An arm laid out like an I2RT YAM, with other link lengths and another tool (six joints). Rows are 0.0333 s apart.
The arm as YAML. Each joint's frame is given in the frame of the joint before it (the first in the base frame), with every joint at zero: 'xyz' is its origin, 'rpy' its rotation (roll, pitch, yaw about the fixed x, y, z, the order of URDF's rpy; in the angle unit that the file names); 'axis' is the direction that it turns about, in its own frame. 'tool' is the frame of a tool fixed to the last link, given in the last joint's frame.
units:
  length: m
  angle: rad
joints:
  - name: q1
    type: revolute
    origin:
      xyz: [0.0, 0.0, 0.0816]
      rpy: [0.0, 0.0, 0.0]
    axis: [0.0, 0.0, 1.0]
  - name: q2
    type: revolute
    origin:
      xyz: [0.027, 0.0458, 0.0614]
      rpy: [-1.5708, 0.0, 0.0]
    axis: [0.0, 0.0, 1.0]
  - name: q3
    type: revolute
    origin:
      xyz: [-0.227, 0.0, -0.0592]
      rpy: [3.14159, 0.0, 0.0]
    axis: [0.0, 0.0, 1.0]
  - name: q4
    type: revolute
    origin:
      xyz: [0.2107, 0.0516, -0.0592]
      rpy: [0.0, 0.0, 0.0]
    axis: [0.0, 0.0, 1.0]
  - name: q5
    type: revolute
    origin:
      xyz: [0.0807, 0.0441, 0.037]
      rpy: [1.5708, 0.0, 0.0]
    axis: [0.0, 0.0, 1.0]
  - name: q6
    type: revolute
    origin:
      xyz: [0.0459, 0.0, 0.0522]
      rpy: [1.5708, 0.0, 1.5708]
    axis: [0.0, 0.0, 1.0]
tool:
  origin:
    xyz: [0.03, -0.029, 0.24]
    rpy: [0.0, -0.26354, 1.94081]
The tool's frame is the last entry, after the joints.
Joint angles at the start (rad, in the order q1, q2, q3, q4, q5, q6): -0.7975, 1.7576, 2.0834, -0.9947, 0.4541, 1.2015
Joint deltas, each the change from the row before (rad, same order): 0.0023, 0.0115, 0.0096, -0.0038, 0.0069, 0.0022; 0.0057, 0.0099, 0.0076, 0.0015, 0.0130, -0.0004; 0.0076, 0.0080, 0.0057, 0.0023, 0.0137, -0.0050; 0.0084, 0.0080, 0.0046, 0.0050, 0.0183, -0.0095; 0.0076, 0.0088, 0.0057, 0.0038, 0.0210, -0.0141; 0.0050, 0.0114, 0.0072, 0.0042, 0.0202, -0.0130; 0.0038, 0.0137, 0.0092, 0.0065, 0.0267, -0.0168; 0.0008, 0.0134, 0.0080, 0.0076, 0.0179, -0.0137; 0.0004, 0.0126, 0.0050, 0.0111, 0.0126, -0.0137; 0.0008, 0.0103, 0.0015, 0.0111, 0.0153, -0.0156
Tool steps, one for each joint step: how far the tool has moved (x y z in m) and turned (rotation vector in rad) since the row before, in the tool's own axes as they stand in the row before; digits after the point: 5 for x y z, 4 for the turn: 0.00077, -0.00063, 0.00164, 0.0039, -0.0051, -0.0027; 0.00045, 0.00117, 0.00097, -0.0019, -0.0085, -0.0036; 0.00079, 0.00158, 0.00025, -0.0045, -0.0078, -0.0083; -0.00005, 0.00226, 0.00037, -0.0072, -0.0118, -0.0119; -0.00120, 0.00216, 0.00067, -0.0072, -0.0151, -0.0166; -0.00155, 0.00176, 0.00174, -0.0051, -0.0163, -0.0149; -0.00358, 0.00245, 0.00261, -0.0064, -0.0238, -0.0167; -0.00216, 0.00191, 0.00312, -0.0043, -0.0174, -0.0122; -0.00055, 0.00202, 0.00321, -0.0051, -0.0125, -0.0110; -0.00131, 0.00136, 0.00297, -0.0046, -0.0148, -0.0140
